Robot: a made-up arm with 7 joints.
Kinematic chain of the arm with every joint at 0, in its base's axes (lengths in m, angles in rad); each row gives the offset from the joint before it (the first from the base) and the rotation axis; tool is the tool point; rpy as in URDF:
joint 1: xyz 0.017 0.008 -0.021 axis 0 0.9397 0.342
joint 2: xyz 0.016 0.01 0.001 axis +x
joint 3: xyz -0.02 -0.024 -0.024 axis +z
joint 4: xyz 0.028 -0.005 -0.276 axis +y
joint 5: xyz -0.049 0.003 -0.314 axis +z
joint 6: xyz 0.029 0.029 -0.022 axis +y
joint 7: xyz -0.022 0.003 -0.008 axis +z
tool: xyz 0.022 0.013 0.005 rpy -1.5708 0 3.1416
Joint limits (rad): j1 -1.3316..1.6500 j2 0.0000..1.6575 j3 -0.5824..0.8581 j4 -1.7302..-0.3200 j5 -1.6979..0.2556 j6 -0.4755..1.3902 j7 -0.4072..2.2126
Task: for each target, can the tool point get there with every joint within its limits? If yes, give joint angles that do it. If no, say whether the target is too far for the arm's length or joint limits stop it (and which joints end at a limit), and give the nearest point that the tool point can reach.
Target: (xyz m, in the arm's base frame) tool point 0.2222 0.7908 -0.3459
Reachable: no: too far | nearest point 0.1761 0.6165 -0.2724 | short by 0.195 m
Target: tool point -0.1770 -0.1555 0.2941
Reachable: no: joint limits stop it (at a limit: joint 1, joint 2, joint 4, joint 6) | nearest point -0.0695 0.1836 0.3600 | short by 0.362 m
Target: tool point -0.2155 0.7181 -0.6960
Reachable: no: too far | nearest point -0.1386 0.4859 -0.4718 | short by 0.332 m
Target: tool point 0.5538 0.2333 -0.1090
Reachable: yes | joints -0.7506 0.6150 0.1093 -0.9159 -0.9568 0.0584 1.3869
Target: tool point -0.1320 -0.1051 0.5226
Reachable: no: joint limits stop it (at a limit: joint 1, joint 2, joint 4, joint 6) | nearest point -0.0087 0.1623 0.3890 | short by 0.323 m
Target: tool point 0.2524 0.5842 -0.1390
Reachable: yes | joints -0.1155 1.4042 -0.0135 -0.5329 -1.3480 0.0598 0.0872
